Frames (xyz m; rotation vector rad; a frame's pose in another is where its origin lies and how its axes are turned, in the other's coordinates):
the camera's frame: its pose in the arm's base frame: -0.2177 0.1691 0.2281 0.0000 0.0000 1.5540
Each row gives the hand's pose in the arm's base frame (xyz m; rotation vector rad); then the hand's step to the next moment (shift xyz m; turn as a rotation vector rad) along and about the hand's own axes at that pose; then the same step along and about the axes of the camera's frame.
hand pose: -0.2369 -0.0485 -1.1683 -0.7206 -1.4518 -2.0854
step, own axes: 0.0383 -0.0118 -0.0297 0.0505 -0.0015 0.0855
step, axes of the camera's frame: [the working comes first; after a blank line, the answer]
step, axes of the arm's base frame: -0.0402 -0.0282 0.0088 -0.0262 0.0764 0.0578

-0.0288 0.0397 0.0088 0.0760 0.0275 0.0578
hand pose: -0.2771 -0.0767 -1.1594 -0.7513 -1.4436 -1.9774
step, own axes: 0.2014 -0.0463 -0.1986 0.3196 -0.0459 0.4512
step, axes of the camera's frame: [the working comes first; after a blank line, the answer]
step, axes of the arm's base frame: -0.1914 -0.2031 0.0651 -0.2020 0.4065 0.3191

-0.2063 0.1880 0.0651 0.4030 0.2088 0.3191
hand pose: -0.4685 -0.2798 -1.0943 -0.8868 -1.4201 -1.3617
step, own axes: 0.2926 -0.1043 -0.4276 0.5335 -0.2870 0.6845
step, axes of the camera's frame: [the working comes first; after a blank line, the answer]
step, axes of the arm's base frame: -0.1220 -0.4653 0.2189 -0.5261 0.5857 0.4644

-0.4673 0.1142 0.2189 0.5768 0.5359 0.4644
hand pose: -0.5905 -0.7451 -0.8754 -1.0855 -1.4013 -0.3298
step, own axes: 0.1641 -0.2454 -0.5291 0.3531 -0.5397 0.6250
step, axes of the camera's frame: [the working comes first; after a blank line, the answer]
step, axes of the arm's base frame: 0.1790 -0.4632 0.3472 -0.7186 0.3390 0.4186

-0.4601 -0.1867 0.3472 0.3269 0.7242 0.4186
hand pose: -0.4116 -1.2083 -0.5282 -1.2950 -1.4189 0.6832
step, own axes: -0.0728 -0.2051 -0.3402 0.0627 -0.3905 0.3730
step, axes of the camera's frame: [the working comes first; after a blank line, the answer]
step, axes of the arm's base frame: 0.2364 -0.1978 0.2610 -0.4721 0.0459 0.2656

-0.1938 -0.2396 0.2610 0.0380 0.4729 0.2656
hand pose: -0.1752 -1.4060 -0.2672 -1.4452 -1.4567 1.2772
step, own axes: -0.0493 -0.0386 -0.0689 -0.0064 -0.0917 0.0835
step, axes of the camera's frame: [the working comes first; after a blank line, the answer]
step, axes of the arm's base frame: 0.0609 -0.0329 0.0623 -0.1044 -0.0093 0.0666

-0.0319 -0.0614 0.0623 -0.0110 0.1042 0.0666
